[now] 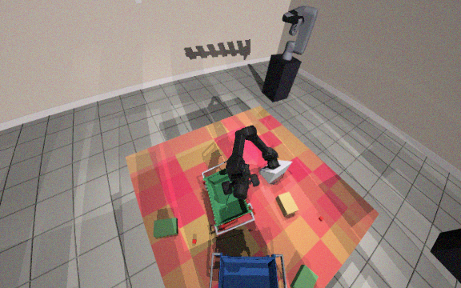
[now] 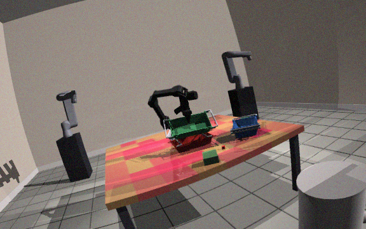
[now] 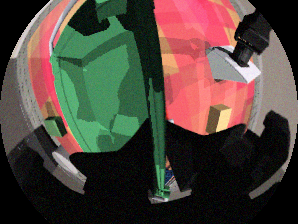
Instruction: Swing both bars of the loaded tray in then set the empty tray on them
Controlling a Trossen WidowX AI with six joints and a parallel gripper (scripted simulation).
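My gripper tip is 8 cm short of the green tray and 1 cm to the left of it. Also, from my gripper tip: tan block (26 cm behind, 17 cm to the left, 13 cm below).
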